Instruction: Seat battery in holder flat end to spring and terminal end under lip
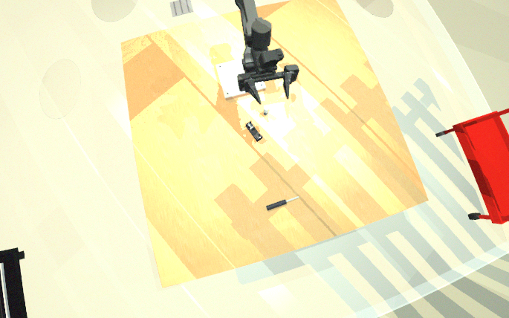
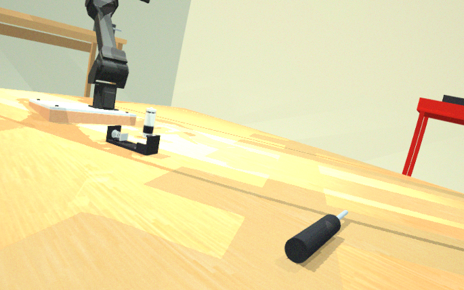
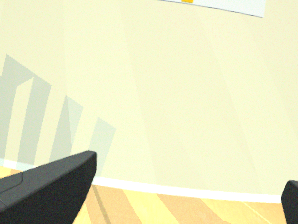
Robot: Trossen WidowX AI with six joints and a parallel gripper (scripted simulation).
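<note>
Now: the battery 11 cm behind my gripper tip, 2 cm to the left of it and 32 cm below it. Round my gripper tip: screwdriver: 31 cm ahead, 1 cm to the left, 34 cm below.
</note>
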